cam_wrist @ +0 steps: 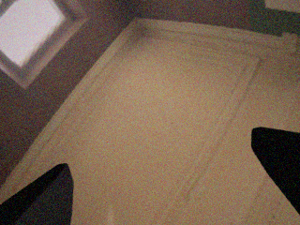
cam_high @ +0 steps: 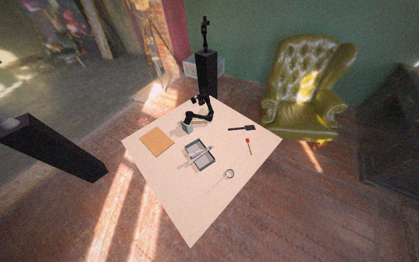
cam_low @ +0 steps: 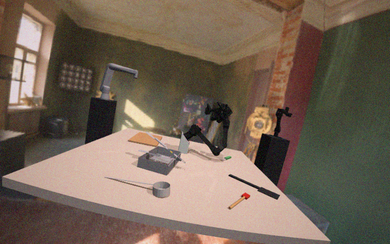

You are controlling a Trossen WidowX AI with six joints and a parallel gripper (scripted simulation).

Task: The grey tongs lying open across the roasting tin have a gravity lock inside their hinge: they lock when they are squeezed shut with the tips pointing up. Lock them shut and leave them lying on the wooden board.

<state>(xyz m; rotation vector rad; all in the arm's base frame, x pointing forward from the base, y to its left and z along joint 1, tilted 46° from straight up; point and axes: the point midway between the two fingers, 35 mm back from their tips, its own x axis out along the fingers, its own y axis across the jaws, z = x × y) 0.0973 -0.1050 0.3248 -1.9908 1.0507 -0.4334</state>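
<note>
Now: gripper tip 390 mm above the flat tong arm, 300 mm to the left of it and 250 mm short of it. From my gripper tip the other things lie so: black spatula: 440 mm below, 360 mm ahead, 310 mm to the left; wooden board: 480 mm to the right, 440 mm below, 270 mm behind; grey roasting tin: 420 mm below, 280 mm to the right, 220 mm ahead.
</note>
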